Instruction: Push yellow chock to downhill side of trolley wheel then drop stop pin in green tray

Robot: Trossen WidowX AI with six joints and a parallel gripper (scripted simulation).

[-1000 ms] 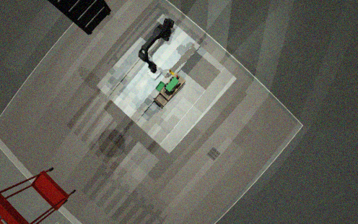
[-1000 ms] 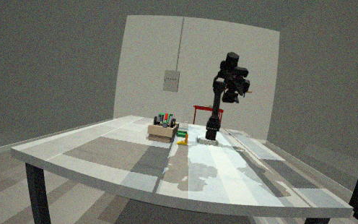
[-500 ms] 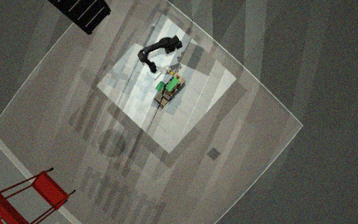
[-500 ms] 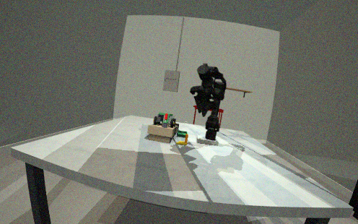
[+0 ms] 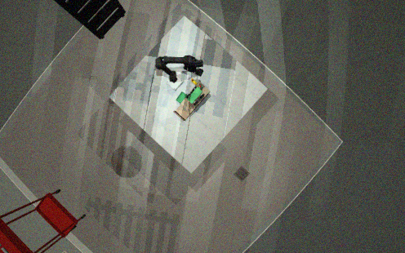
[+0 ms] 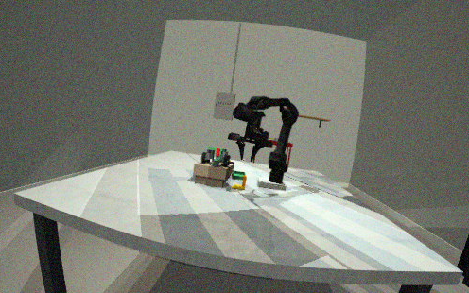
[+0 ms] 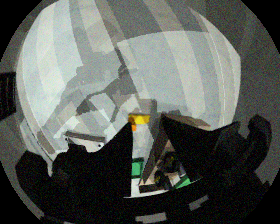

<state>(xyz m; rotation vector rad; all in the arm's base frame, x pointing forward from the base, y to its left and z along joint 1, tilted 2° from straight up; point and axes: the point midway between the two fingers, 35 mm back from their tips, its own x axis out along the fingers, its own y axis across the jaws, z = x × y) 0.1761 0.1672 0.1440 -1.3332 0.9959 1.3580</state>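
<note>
My gripper tip is now 12 cm above the yellow chock, 5 cm to the left of it and 2 cm short of it. Also, from my gripper tip: green trolley 18 cm to the right, 14 cm ahead, 3 cm below; then red-headed stop pin 13 cm ahead, 7 cm to the right, 1 cm below; then tan ramp 19 cm to the right, 14 cm ahead, 10 cm below.
</note>
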